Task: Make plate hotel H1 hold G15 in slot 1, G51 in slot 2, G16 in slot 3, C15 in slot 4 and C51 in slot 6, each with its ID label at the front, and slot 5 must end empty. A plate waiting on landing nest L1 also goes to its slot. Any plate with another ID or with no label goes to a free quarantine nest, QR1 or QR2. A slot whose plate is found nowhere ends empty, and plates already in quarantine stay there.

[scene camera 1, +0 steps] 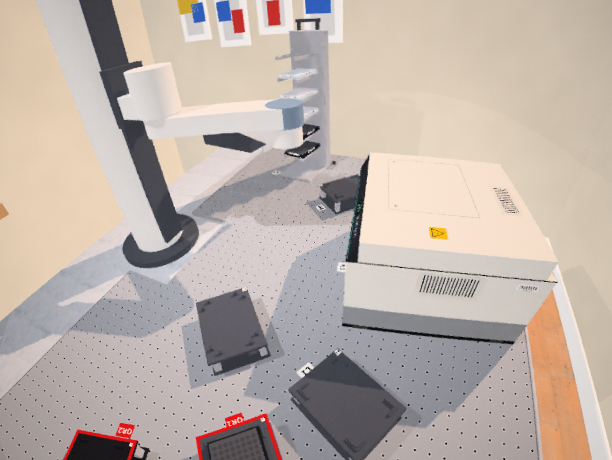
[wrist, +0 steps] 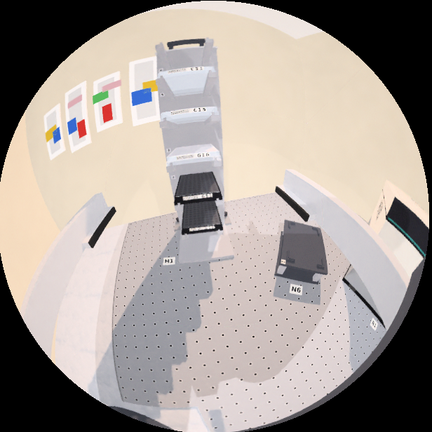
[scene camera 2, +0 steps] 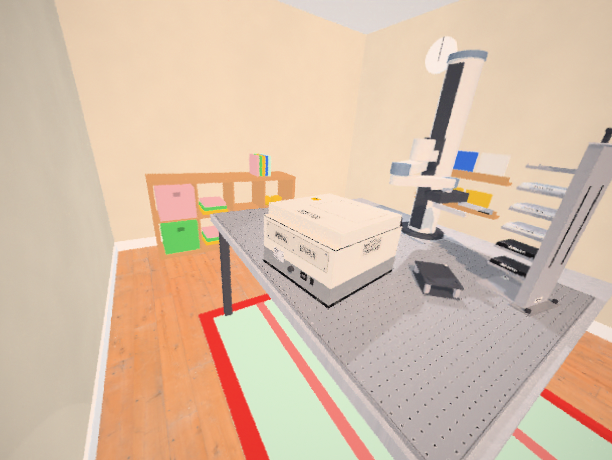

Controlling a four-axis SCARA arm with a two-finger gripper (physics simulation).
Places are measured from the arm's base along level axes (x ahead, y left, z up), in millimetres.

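Pixels of known places: gripper, between the fingertips: (scene camera 2: 479, 213); arm's base, origin of its link: (scene camera 1: 161, 240) (scene camera 2: 420, 231).
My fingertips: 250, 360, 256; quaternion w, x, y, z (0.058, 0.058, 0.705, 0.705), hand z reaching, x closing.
Ahead of a thing's pixels: the offset from my fingertips to its top centre, as dx, dy, dz. "spot": to the spot under its first point.
Hotel H1 (scene camera 1: 324, 100) (scene camera 2: 570, 225) (wrist: 192, 52) stands at the far end of the bench. Its lowest slot holds a black plate (wrist: 201, 217); that label is too small to read. Black plate G51 (wrist: 198, 186) is in slot 2, clear plate G16 (wrist: 193, 157) in slot 3 and clear plate C15 (wrist: 189, 116) in slot 4. Clear plate C51 (wrist: 187, 80) is in slot 5; the thin top shelf @[+66, +169, +205] (scene camera 2: 550, 168), slot 6, is bare. My gripper (wrist: 191, 186) is open and empty, facing the hotel's front. Landing nest L1 @[+441, -642, -187] (scene camera 1: 347, 405) holds no plate.
Quarantine nest QR1 @[spot: +356, -745, -193] (scene camera 1: 274, 440) holds a welled plate; QR2 @[spot: +85, -868, -193] (scene camera 1: 102, 435) is cut off, its content unclear. Nest N6 @[+253, +28, -187] (scene camera 1: 340, 192) (scene camera 2: 439, 276) (wrist: 302, 247) stands near the hotel. Another dark nest @[+167, -573, -183] (scene camera 1: 232, 330) and a large cream machine @[+538, -259, +2] (scene camera 1: 445, 200) (scene camera 2: 332, 225) stand on the bench.
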